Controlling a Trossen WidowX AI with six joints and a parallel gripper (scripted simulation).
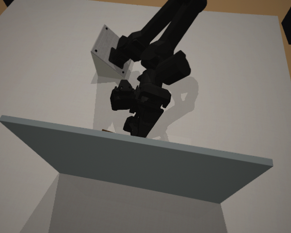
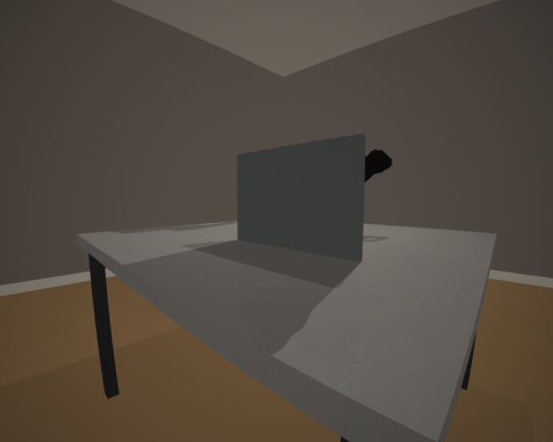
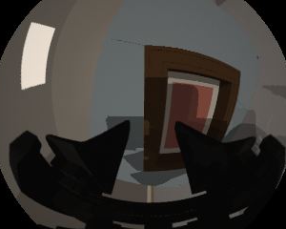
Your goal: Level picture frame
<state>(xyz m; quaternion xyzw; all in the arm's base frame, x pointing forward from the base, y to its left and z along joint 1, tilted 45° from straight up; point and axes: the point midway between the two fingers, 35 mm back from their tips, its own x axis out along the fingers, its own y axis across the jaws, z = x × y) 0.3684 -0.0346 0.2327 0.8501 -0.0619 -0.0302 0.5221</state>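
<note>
Now: gripper tip 5 cm above the picture frame, 1 cm to the left of it and 1 cm short of it. Also, from my gripper tip: wall panel (6 cm below, 2 cm ahead, 1 cm to the right).
</note>
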